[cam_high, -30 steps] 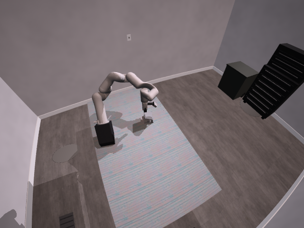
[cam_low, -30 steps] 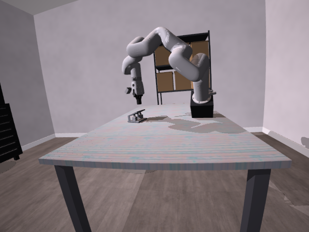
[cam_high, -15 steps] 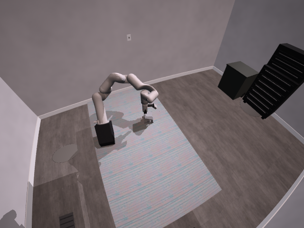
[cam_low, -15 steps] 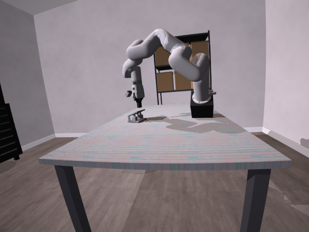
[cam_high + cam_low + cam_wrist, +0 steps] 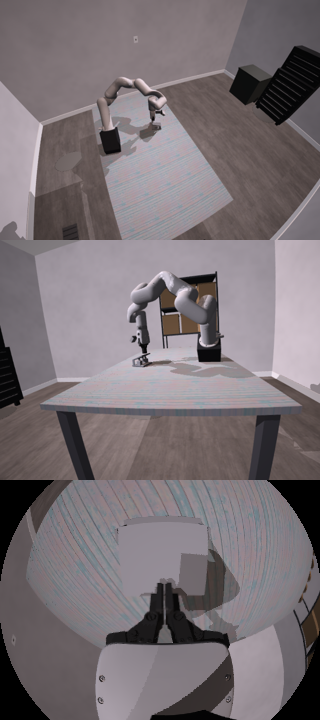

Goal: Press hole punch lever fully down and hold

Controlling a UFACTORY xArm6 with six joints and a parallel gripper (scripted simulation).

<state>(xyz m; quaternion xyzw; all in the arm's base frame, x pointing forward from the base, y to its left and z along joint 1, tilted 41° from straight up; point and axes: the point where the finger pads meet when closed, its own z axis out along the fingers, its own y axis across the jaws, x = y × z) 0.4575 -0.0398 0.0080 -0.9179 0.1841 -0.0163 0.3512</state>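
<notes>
Now: the hole punch lever 50 mm below my hand, 30 mm ahead of it and 10 mm to the right of it. Round my hand: hole punch: 70 mm below, 40 mm ahead, 10 mm to the right.
</notes>
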